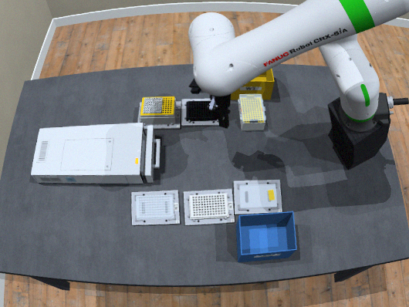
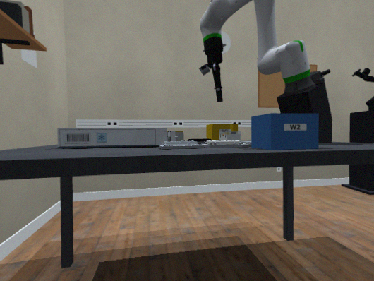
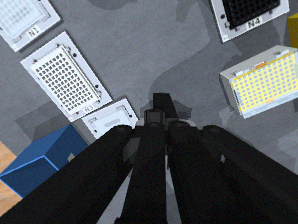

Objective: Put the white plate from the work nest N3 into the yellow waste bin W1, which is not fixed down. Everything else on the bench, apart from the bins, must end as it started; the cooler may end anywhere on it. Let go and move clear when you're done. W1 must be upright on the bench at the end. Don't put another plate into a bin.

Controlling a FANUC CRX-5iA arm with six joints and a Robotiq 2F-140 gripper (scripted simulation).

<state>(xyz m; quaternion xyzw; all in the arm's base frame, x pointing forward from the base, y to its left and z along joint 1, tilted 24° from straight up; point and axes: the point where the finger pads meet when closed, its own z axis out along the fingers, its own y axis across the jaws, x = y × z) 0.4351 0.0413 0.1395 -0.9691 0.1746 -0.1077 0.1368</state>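
Right now my hand is 2 cm short of the grey nest, 19 cm to the right of it and 25 cm above it. The rest, counted from my hand: yellow bin W1: 8 cm behind, 33 cm to the right, 21 cm below; black plate: 8 cm ahead, 18 cm to the right, 23 cm below; white plate: 20 cm ahead, 22 cm to the left, 23 cm below.
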